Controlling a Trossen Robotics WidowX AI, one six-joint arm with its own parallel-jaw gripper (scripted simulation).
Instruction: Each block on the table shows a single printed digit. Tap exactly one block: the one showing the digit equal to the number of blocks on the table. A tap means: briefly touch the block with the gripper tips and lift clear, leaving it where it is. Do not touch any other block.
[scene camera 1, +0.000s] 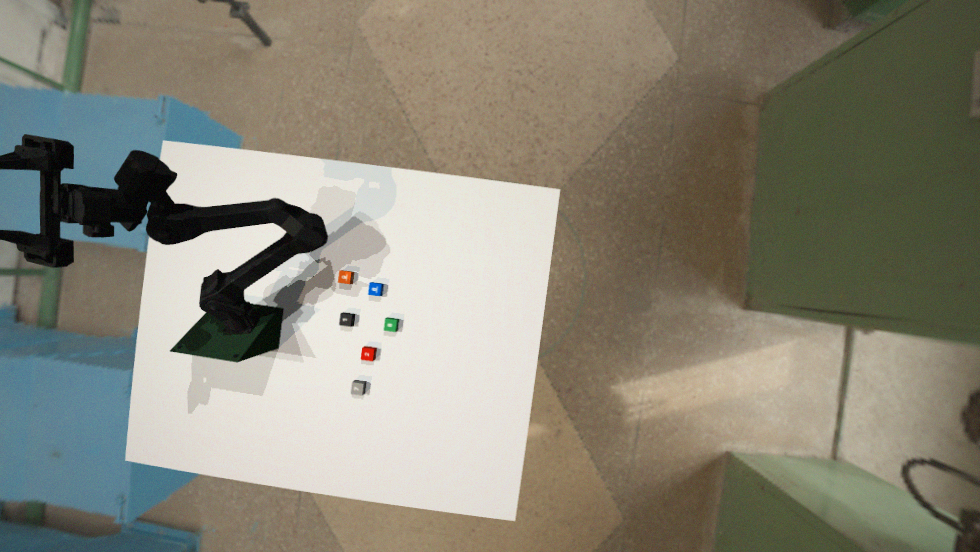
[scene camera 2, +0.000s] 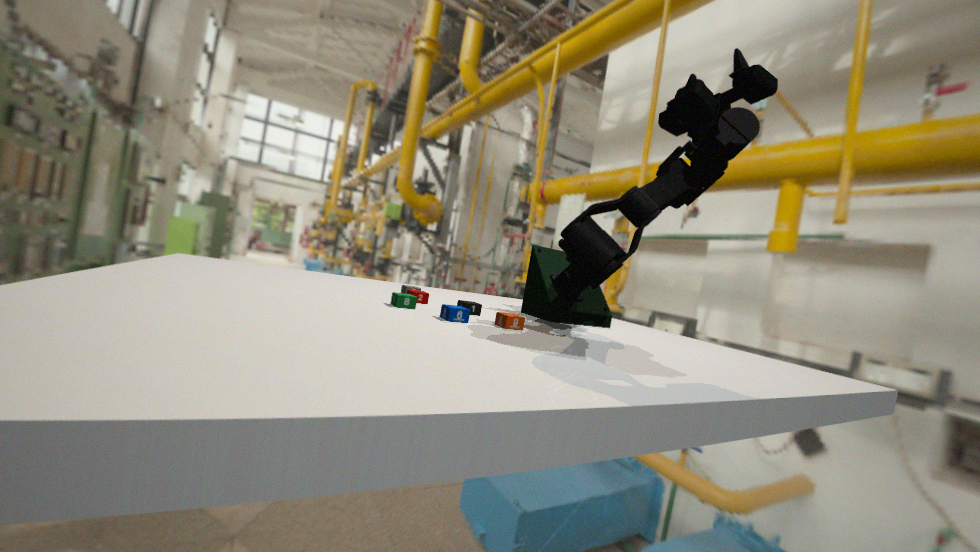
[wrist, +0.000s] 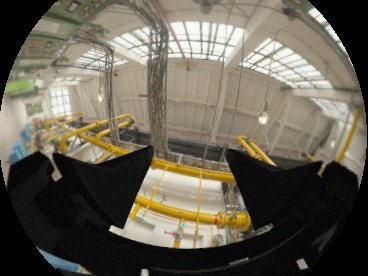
Observation:
The gripper (scene camera 2: 714, 62) is open, holding nothing.
The gripper is seen too in the wrist view (wrist: 191, 151).

